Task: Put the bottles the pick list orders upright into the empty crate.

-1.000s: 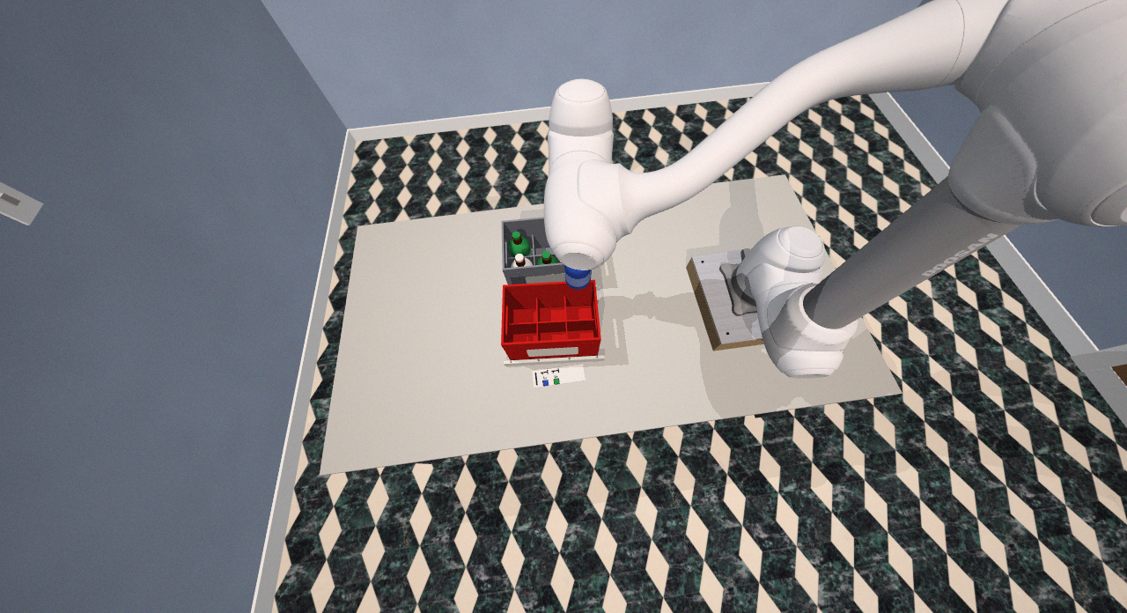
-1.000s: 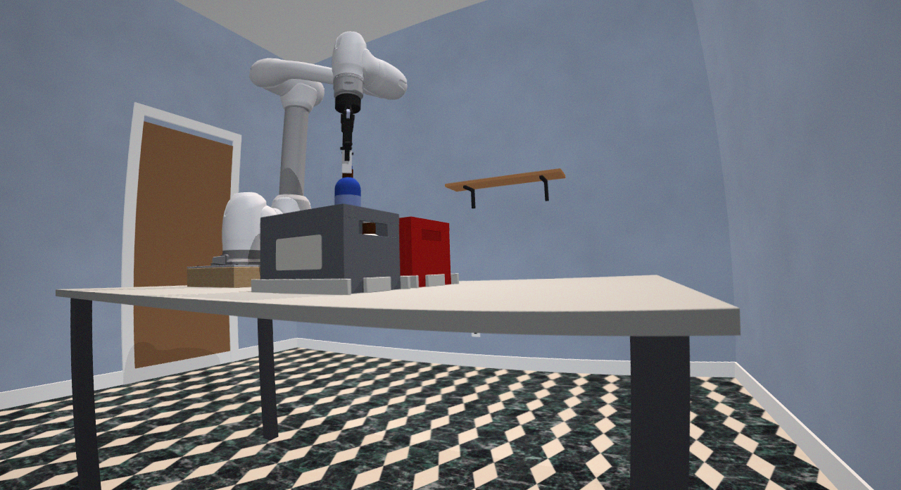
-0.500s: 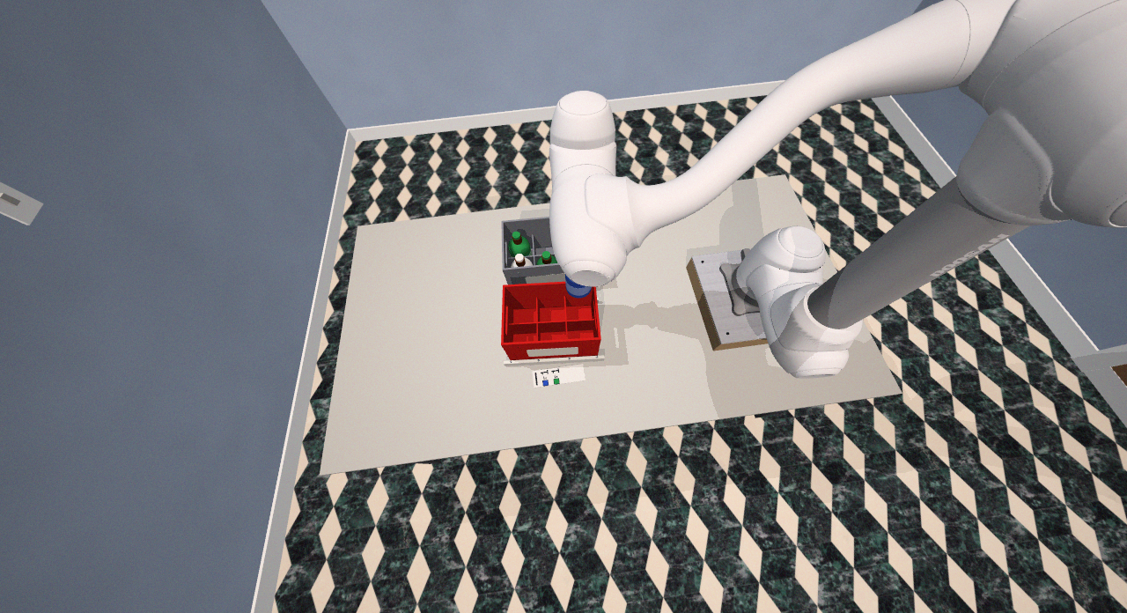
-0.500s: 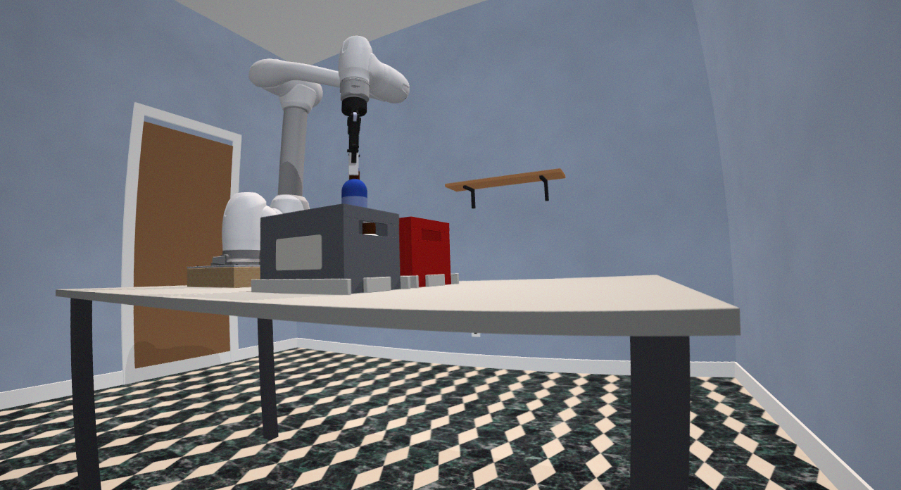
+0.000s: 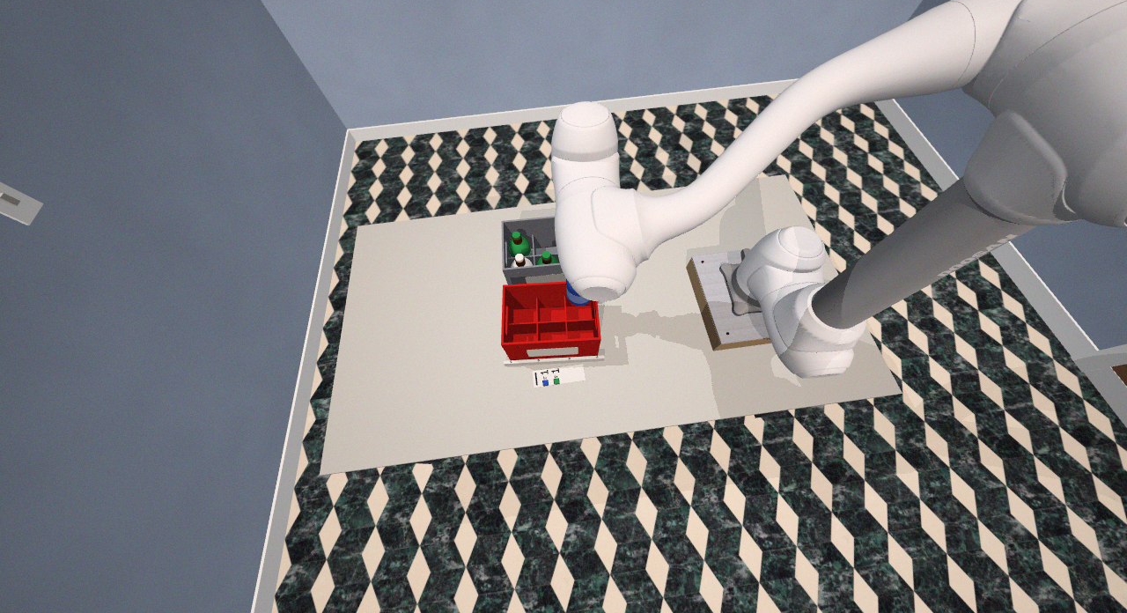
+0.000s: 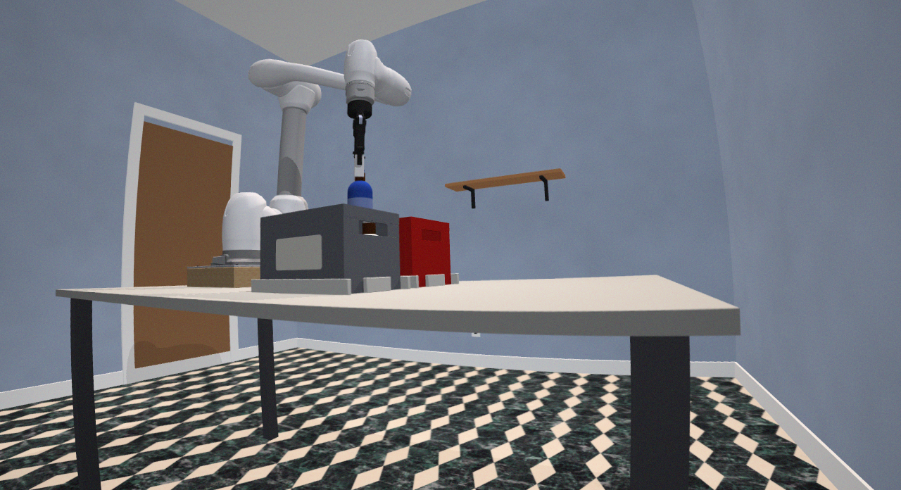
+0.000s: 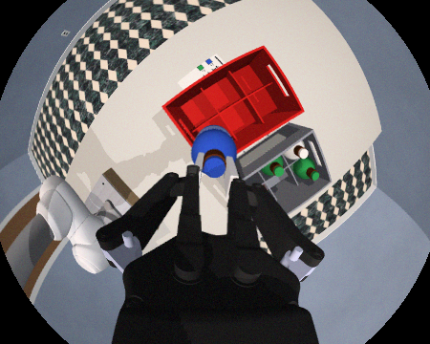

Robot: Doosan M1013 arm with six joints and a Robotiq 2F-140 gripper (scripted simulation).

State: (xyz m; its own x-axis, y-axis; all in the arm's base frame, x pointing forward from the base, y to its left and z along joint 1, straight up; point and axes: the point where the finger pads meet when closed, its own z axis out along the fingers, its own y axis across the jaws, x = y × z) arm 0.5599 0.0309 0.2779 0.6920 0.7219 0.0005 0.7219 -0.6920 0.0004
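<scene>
The blue-label bottle is 80 mm below my hand. Also, from my hand: white-label bottle 180 mm ahead, 160 mm to the right, 260 mm below; then red crate 90 mm ahead, 40 mm to the left, 270 mm below; then grey crate 90 mm ahead, 200 mm to the right, 270 mm below.
</scene>
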